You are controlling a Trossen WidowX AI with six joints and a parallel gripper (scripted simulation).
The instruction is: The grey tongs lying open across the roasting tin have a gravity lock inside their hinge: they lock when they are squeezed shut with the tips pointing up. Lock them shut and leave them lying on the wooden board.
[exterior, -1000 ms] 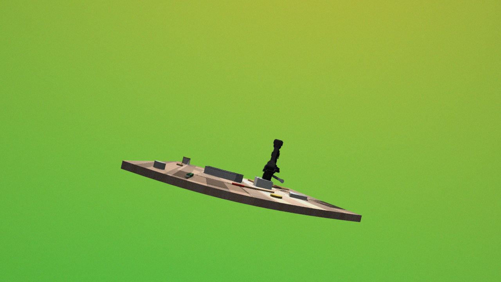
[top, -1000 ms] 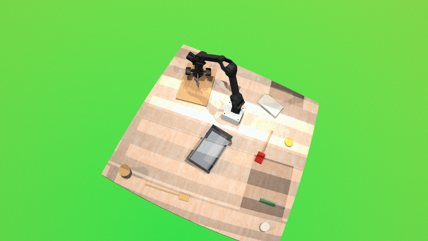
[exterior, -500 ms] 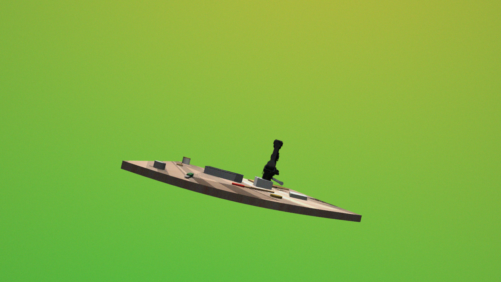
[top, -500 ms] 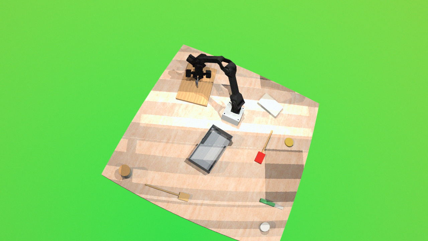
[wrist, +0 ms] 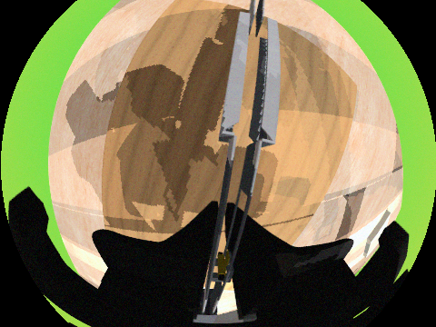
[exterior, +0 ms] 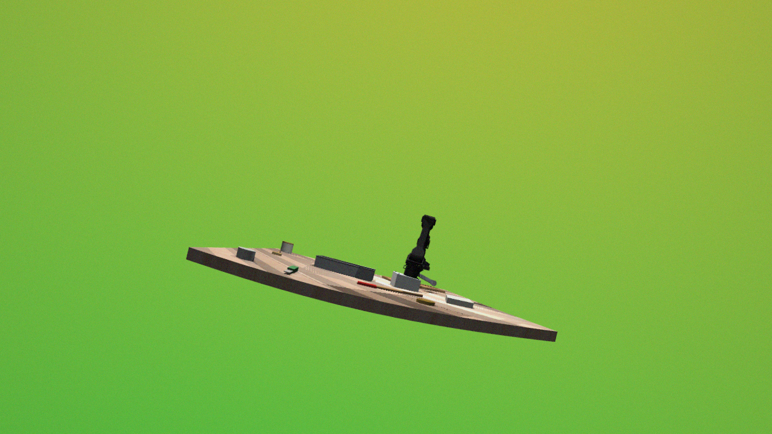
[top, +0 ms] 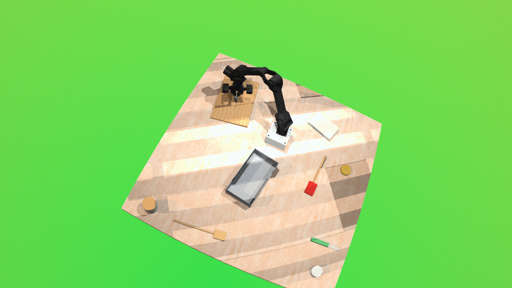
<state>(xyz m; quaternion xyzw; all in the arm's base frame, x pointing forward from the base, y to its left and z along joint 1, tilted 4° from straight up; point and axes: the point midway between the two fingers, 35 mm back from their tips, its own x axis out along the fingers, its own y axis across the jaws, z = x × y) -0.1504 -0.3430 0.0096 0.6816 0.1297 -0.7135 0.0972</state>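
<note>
The wooden board lies 40 mm below my gripper tip. From my gripper tip the other things lie so: roasting tin 480 mm ahead, 260 mm to the left, 20 mm below; then white block 600 mm to the left, 30 mm below, 20 mm behind.
</note>
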